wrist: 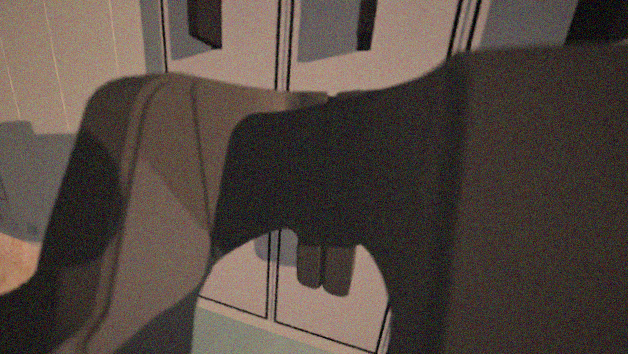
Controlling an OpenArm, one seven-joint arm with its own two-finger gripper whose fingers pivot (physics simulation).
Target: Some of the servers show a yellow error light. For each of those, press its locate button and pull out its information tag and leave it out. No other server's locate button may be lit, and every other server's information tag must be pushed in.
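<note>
My gripper (335, 193) is shut, its two dark fingertips side by side with no object visible between them. They show at the lower middle of the wrist view, in front of a pale panel (300, 310). No server, yellow error light, locate button or information tag can be made out in this view. The gripper's own dark body hides much of the middle and the right.
Pale upright panels (250, 60) with black outlines carry dark handle-like blocks (206, 22) (367, 25) at the top. A pale green surface (235, 335) lies below them. A cream wall with thin lines (85, 60) is at the left, above an orange-brown patch (15, 260).
</note>
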